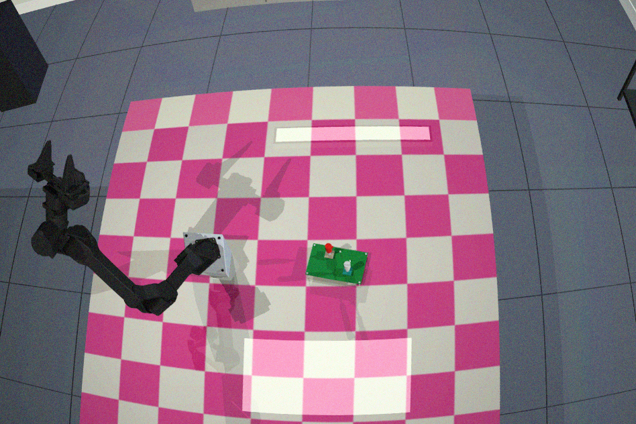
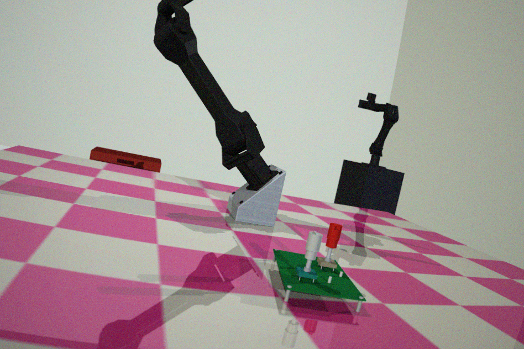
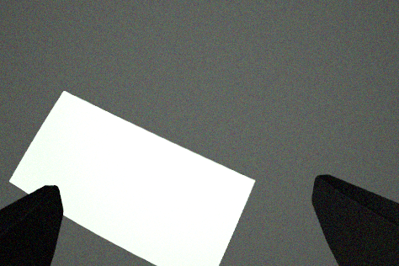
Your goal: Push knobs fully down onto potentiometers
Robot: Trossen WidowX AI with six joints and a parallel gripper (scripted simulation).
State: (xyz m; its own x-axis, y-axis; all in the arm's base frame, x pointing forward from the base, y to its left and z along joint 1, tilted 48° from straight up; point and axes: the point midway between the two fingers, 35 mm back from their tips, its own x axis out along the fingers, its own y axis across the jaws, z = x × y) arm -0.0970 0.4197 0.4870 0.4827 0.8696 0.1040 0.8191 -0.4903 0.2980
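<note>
The red knob is 52 cm ahead of my gripper tip, 3 cm to the left of it and 66 cm below it. From my gripper tip the other things lie so: white knob (57 cm ahead, 3 cm to the right, 66 cm below).
</note>
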